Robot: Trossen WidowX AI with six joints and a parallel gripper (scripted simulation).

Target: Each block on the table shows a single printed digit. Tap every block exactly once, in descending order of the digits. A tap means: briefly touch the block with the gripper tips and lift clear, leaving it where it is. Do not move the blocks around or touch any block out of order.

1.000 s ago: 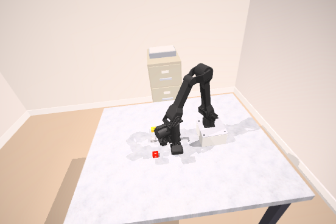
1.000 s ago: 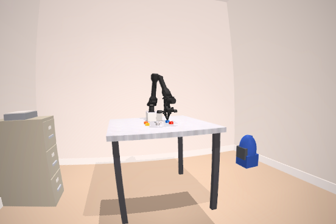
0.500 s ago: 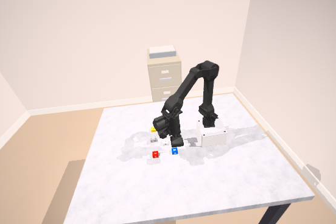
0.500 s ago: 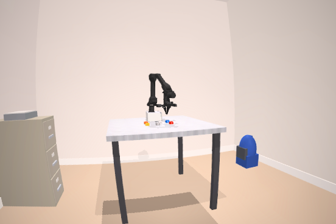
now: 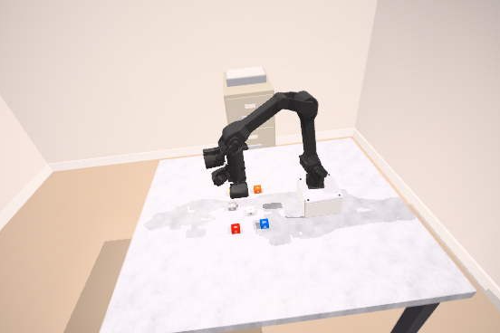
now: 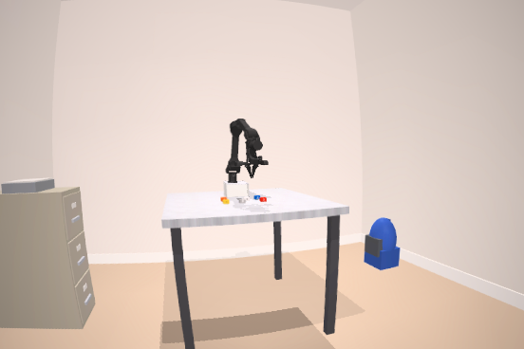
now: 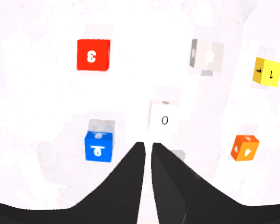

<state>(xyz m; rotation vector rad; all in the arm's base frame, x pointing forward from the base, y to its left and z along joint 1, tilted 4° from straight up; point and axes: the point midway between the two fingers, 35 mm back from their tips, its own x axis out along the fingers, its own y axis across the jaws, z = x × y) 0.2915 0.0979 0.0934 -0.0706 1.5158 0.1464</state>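
Now: the orange block 170 mm to the right of my gripper tip, 120 mm below it and 50 mm behind it. The rest, counted from my gripper tip: red block (120 mm below, 60 mm to the left, 30 mm ahead); then yellow block (160 mm to the right, 120 mm below, 60 mm ahead); then blue block (120 mm below, 80 mm behind, 40 mm to the left).
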